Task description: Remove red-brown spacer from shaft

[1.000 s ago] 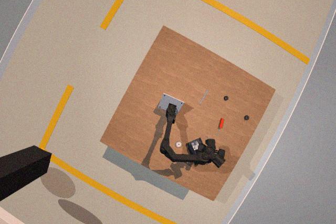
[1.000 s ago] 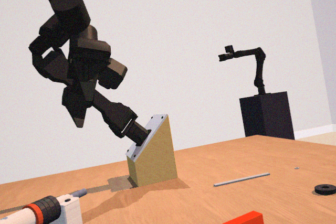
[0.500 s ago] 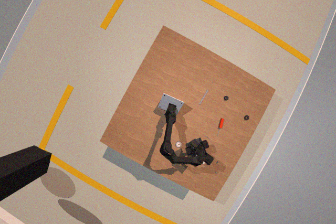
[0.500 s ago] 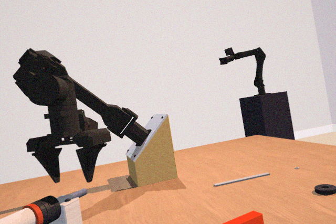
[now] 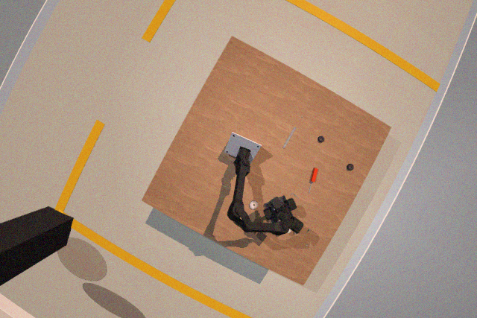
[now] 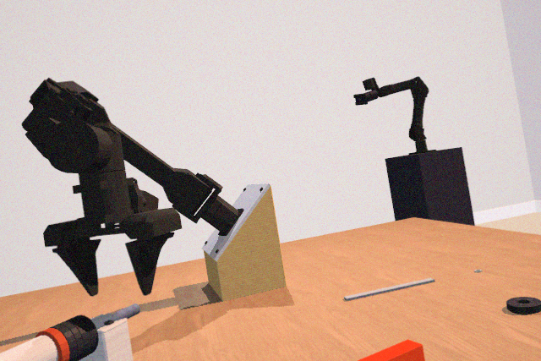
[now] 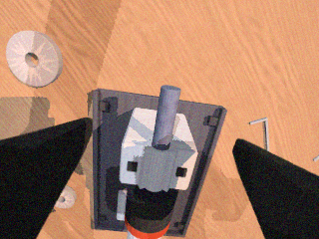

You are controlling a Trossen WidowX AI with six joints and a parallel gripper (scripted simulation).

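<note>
Right now the blue-grey shaft is 50 mm to the right of my gripper tip, 50 mm ahead of it and 30 mm below it. Round my gripper tip: black collar 70 mm to the right, 70 mm ahead, 30 mm below; orange-red ring 80 mm to the right, 70 mm ahead, 30 mm below; black spacer 60 mm to the right, 60 mm ahead, 30 mm below.
</note>
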